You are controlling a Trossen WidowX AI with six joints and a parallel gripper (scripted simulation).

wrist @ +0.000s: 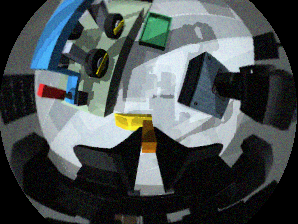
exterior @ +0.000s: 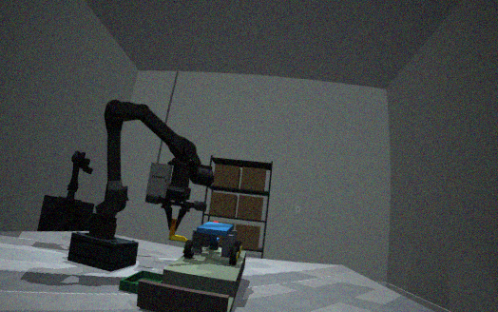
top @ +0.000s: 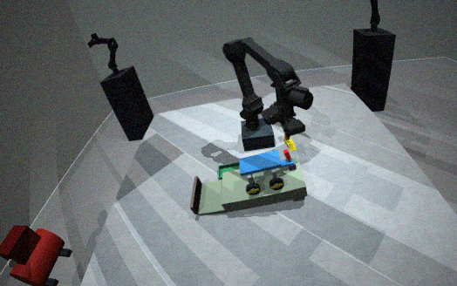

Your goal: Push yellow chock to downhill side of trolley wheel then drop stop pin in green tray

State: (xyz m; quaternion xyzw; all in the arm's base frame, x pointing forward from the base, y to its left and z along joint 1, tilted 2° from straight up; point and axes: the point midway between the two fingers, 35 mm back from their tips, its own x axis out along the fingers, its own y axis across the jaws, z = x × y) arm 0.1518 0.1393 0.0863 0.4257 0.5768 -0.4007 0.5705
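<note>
Right now the trolley is 170 mm ahead of my gripper tip, 100 mm to the right of it and 10 mm below it. From my gripper tip the other things lie so: stop pin: 140 mm ahead, 10 mm to the right, 10 mm above; then chock: 20 mm ahead, 10 mm to the left, 10 mm below; then pale green ramp: 170 mm ahead, 110 mm to the right, 70 mm below.
</note>
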